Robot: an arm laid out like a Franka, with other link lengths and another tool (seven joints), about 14 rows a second.
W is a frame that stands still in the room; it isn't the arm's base.
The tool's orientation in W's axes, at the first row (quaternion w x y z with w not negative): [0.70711, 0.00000, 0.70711, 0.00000]
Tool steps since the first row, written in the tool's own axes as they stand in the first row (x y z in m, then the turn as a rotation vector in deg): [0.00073, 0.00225, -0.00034, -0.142, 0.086, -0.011]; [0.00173, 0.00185, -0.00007, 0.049, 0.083, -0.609]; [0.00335, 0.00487, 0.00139, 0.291, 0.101, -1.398]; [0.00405, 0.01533, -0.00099, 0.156, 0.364, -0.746]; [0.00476, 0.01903, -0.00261, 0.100, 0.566, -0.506]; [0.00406, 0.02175, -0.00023, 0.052, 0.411, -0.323]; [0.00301, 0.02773, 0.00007, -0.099, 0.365, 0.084]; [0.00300, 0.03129, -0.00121, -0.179, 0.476, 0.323]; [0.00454, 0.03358, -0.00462, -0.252, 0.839, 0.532]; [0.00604, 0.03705, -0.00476, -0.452, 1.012, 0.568]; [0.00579, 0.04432, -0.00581, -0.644, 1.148, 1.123]
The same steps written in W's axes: [-0.00034, 0.00225, -0.00073, -0.011, 0.086, 0.142]; [-0.00007, 0.00185, -0.00173, -0.609, 0.083, -0.049]; [0.00139, 0.00487, -0.00335, -1.398, 0.101, -0.291]; [-0.00099, 0.01533, -0.00405, -0.746, 0.364, -0.156]; [-0.00261, 0.01903, -0.00476, -0.506, 0.566, -0.100]; [-0.00023, 0.02175, -0.00406, -0.323, 0.411, -0.052]; [0.00007, 0.02773, -0.00301, 0.084, 0.365, 0.099]; [-0.00121, 0.03129, -0.00300, 0.323, 0.476, 0.179]; [-0.00462, 0.03358, -0.00454, 0.532, 0.839, 0.252]; [-0.00476, 0.03705, -0.00604, 0.568, 1.012, 0.452]; [-0.00581, 0.04432, -0.00579, 1.123, 1.148, 0.644]
